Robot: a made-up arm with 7 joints. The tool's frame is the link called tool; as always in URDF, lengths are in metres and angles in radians. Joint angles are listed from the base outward. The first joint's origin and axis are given. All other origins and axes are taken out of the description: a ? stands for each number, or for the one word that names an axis. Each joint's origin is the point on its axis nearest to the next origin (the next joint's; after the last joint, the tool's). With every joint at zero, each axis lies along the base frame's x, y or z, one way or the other. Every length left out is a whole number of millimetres.
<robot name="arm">
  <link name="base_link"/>
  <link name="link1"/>
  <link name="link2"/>
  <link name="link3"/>
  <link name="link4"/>
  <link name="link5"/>
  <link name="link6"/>
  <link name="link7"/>
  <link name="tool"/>
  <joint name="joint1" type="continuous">
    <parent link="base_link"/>
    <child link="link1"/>
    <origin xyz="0.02 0 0.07"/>
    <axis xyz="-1 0 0"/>
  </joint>
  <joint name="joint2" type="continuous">
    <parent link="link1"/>
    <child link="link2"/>
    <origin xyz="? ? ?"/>
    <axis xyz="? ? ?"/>
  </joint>
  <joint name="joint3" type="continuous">
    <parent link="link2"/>
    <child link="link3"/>
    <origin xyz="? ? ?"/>
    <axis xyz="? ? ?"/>
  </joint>
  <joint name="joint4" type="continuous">
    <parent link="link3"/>
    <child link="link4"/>
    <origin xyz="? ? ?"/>
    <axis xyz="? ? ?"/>
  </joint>
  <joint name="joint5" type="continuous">
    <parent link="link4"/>
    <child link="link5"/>
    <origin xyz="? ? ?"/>
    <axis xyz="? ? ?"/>
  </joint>
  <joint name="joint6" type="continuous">
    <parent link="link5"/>
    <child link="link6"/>
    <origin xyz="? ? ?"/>
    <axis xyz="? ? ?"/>
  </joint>
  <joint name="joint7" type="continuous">
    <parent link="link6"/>
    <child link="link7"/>
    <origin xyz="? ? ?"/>
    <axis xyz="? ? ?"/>
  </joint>
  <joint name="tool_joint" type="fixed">
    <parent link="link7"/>
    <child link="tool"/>
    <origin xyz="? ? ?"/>
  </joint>
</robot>
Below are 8 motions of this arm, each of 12 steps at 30 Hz.
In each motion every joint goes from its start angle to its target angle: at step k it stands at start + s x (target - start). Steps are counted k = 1, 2, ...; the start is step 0. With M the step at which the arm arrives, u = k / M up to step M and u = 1 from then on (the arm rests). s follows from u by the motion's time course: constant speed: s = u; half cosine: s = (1 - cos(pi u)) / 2; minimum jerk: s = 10 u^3 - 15 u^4 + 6 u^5.
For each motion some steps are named. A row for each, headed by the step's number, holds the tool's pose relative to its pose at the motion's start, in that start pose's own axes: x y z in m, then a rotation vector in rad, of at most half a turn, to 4 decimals.
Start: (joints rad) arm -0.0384 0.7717 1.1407 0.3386 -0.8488 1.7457 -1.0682
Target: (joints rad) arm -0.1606 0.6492 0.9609 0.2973 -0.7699 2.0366 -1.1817
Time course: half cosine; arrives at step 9
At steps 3, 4, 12:
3: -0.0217 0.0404 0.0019 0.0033 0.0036 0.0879
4: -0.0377 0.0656 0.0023 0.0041 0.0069 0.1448
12: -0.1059 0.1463 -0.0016 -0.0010 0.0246 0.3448

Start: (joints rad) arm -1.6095 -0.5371 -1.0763 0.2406 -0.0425 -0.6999 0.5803
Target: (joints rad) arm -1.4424 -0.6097 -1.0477 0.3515 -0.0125 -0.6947 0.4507
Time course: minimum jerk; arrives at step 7
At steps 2, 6, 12:
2: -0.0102 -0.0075 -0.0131 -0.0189 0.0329 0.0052
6: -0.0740 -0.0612 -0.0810 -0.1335 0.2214 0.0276
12: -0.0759 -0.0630 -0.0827 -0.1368 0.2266 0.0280

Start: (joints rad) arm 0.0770 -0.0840 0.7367 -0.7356 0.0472 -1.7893 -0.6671
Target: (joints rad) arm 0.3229 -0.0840 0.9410 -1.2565 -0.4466 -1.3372 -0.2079
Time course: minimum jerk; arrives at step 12
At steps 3, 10, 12:
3: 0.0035 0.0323 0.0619 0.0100 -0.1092 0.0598
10: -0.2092 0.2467 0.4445 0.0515 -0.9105 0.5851
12: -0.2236 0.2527 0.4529 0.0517 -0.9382 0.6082

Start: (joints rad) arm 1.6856 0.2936 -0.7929 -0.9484 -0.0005 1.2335 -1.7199
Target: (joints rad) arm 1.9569 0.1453 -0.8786 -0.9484 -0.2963 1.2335 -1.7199
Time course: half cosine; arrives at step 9
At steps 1, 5, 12:
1: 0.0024 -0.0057 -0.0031 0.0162 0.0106 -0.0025
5: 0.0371 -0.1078 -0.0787 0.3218 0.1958 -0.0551
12: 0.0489 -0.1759 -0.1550 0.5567 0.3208 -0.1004

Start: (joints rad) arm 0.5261 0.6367 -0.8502 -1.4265 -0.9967 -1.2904 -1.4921
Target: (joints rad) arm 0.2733 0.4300 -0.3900 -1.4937 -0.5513 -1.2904 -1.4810
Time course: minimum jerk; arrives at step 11
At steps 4, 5, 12:
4: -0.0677 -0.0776 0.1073 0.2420 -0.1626 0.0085
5: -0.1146 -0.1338 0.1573 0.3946 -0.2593 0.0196
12: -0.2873 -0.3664 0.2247 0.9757 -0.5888 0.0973

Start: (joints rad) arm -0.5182 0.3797 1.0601 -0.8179 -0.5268 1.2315 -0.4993
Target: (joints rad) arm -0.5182 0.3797 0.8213 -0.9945 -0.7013 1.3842 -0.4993
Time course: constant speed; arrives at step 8
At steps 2, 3, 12:
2: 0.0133 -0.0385 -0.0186 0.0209 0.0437 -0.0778
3: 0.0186 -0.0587 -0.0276 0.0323 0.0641 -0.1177
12: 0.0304 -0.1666 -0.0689 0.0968 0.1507 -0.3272

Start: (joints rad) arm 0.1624 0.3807 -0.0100 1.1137 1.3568 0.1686 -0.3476
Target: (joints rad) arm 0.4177 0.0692 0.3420 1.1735 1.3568 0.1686 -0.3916
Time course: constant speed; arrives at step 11
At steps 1, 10, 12:
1: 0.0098 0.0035 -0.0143 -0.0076 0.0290 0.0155
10: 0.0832 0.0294 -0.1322 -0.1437 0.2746 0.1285
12: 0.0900 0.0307 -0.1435 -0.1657 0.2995 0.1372

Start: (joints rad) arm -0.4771 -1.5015 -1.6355 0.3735 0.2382 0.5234 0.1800
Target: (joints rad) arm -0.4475 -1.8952 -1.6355 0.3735 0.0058 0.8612 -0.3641
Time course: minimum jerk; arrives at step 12
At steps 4, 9, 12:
4: -0.0221 0.0257 -0.0673 0.0926 0.1991 0.0315
9: -0.1868 0.1362 -0.2355 0.3462 0.8676 0.1696
12: -0.2216 0.1532 -0.2501 0.3783 0.9698 0.1940

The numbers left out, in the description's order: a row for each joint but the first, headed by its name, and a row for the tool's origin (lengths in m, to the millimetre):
joint2: xyz 0 -0.17 -0.08, axis 0 -1 0
joint3: xyz -0.01 0 -0.17, axis 1 0 0
joint4: xyz 0 0.07 0, axis 0 0 -1
joint5: xyz -0.09 -0.25 0, axis 0 -1 0
joint6: xyz 0.29 0 0.07, axis 1 0 0
joint7: xyz 0 0.11 -0.17, axis 0 -1 0
tool: xyz 0.33 0 0

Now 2 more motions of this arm.
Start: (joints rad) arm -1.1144 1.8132 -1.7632 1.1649 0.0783 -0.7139 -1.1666
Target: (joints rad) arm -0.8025 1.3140 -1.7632 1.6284 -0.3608 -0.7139 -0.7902
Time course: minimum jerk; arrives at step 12
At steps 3, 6, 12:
3: 0.0126 0.0291 -0.0141 -0.0015 -0.0076 0.0448
6: 0.0486 0.1552 -0.0618 -0.0022 -0.0454 0.2256
12: 0.0575 0.3384 -0.1029 0.0099 -0.1121 0.4709

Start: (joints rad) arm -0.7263 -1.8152 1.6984 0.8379 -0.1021 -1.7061 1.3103
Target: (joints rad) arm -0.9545 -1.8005 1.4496 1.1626 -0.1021 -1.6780 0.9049
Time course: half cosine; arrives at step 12
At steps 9, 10, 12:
9: -0.1181 -0.0637 -0.0933 -0.1711 0.6506 0.2003
10: -0.1313 -0.0744 -0.0976 -0.1949 0.7085 0.2133
12: -0.1425 -0.0840 -0.1005 -0.2158 0.7568 0.2233

